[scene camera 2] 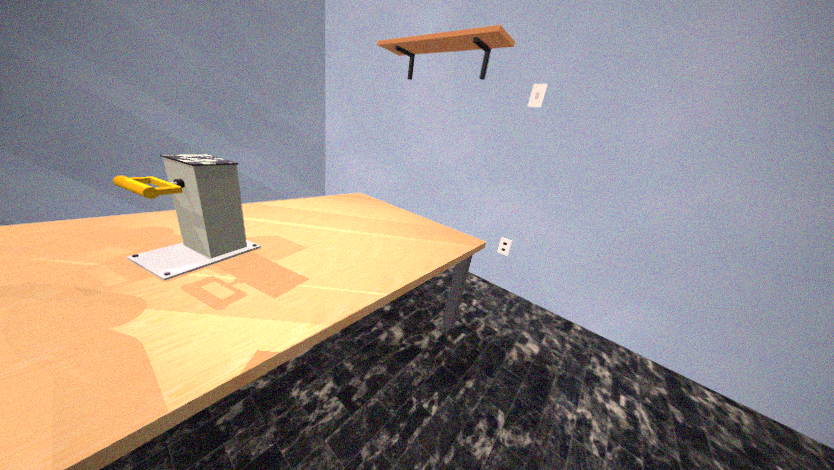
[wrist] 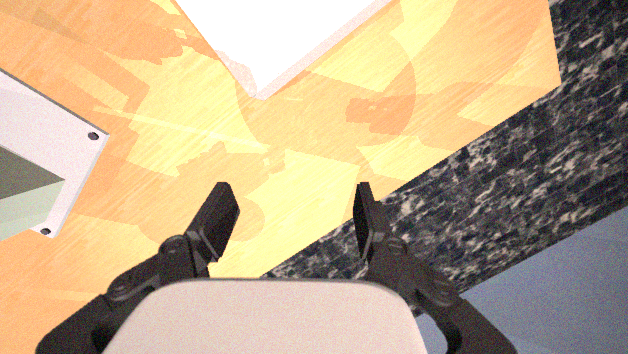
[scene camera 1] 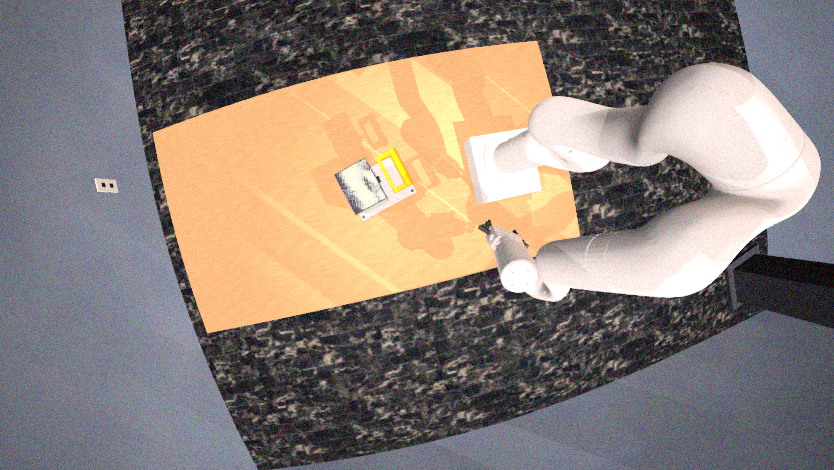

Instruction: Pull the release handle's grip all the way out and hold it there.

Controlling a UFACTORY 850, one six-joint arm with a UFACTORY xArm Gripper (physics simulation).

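Observation:
The release handle's yellow grip (scene camera 1: 403, 168) (scene camera 2: 133, 185) is a rectangular loop. It stands out level from a dark stem high on the side of a tall grey-green housing (scene camera 1: 360, 186) (scene camera 2: 221, 213) (wrist: 25, 216). The housing stands upright on a white base plate (scene camera 1: 392, 199) (scene camera 2: 154, 260) (wrist: 50, 117) bolted at its corners. The gripper (scene camera 1: 485, 227) (wrist: 294, 200) is open and empty, well apart from the grip, over the table near its long edge. The handle does not show in the wrist view, and the gripper does not show in scene camera 2's view.
The table (scene camera 1: 233, 233) (scene camera 2: 361, 233) (wrist: 30, 270) also carries the arm's white base block (scene camera 1: 516, 183) (wrist: 280, 40), close to the handle unit on the grip's side. A wall shelf (scene camera 2: 443, 42) hangs high beyond the table. A dark beam (scene camera 1: 782, 286) lies off the table's end.

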